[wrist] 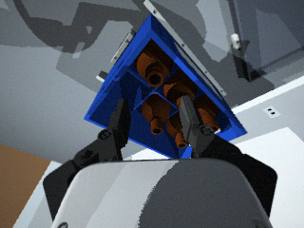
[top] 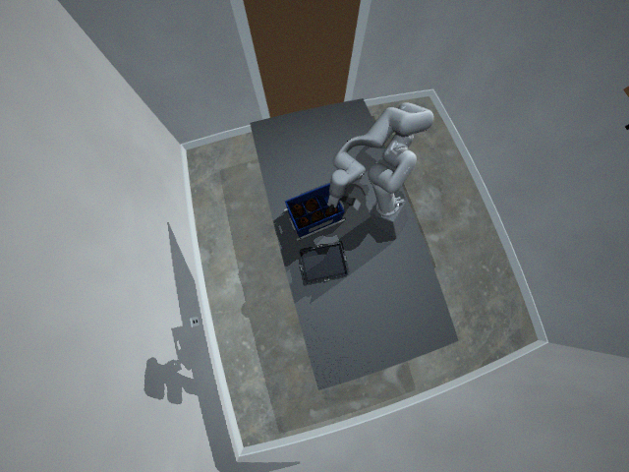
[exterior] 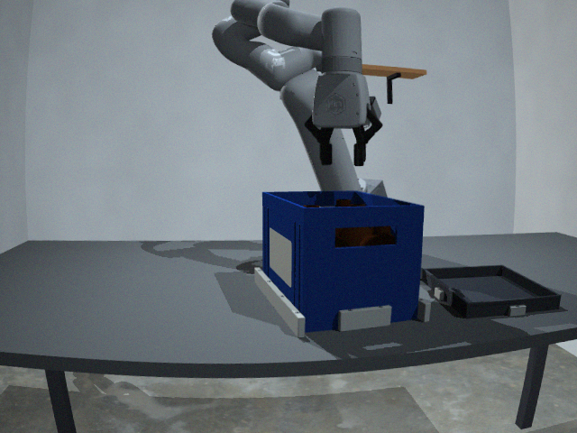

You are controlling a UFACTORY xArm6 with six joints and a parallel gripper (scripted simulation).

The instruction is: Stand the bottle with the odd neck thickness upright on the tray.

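My hand is 16 cm above the blue crate, 10 cm short of it and 3 cm to the left of it. The rest, counted from my hand: bottle 16 cm below, 10 cm ahead, 7 cm to the right; then dark tray 26 cm to the left, 23 cm below, 11 cm ahead.
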